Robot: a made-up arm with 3 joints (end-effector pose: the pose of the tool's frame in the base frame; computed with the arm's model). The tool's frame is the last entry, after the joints. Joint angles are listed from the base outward.
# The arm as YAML. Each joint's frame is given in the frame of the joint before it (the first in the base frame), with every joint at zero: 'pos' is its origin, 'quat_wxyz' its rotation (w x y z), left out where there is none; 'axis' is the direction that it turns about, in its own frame. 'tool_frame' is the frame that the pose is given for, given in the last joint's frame.
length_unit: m
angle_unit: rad
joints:
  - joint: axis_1
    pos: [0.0, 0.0, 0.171]
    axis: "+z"
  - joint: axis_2
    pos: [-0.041, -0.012, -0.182]
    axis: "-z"
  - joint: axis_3
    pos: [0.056, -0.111, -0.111]
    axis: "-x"
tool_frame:
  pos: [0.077, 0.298, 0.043]
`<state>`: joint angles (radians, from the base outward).
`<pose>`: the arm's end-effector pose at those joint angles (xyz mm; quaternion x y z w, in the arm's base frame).
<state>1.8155 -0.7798 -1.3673</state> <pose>-43.8 111.6 178.5 0.1704 0.6082 0.7465 0.2091</pose>
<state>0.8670 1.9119 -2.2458</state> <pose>-236.7 -320.1 83.8 0.7811 -0.4498 -0.2161 0.3753</pose>
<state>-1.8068 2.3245 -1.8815</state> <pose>128.1 287.3 148.6 0.3837 0.7111 0.5185 0.2798</pose>
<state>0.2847 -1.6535 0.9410</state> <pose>-176.4 65.4 -337.5 -0.2566 -0.3737 0.7348 0.5045</pose>
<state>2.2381 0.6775 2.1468</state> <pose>273.4 105.8 -395.3 -0.6246 -0.6182 0.3357 0.3391</pose>
